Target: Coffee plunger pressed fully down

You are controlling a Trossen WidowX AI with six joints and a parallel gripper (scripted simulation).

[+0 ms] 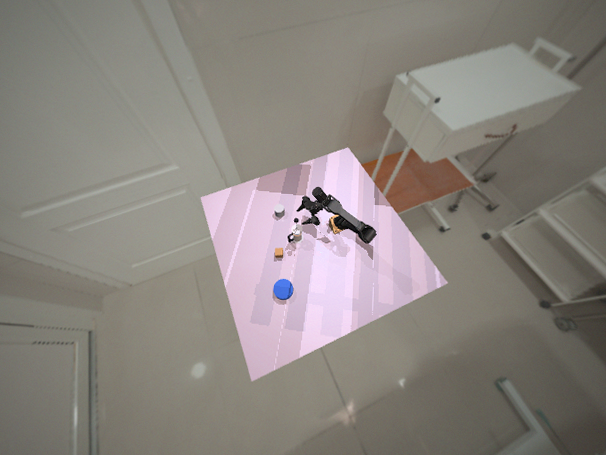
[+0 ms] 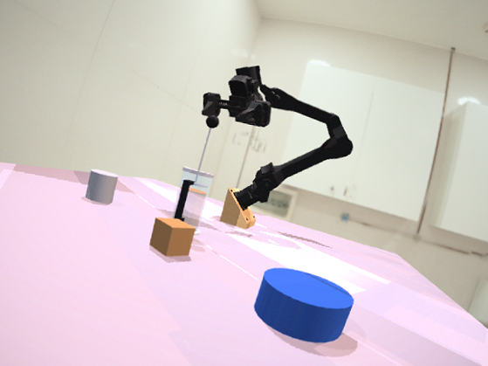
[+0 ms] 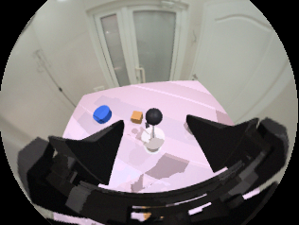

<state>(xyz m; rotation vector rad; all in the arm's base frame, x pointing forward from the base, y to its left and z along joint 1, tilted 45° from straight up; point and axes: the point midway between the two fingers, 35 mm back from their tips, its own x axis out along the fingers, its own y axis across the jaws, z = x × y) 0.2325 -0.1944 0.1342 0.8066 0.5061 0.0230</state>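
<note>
My gripper tip is 40 mm short of the glass coffee press and 150 mm above it. Round my gripper tip: flat blue cylinder (270 mm ahead, 270 mm to the left, 250 mm below).
</note>
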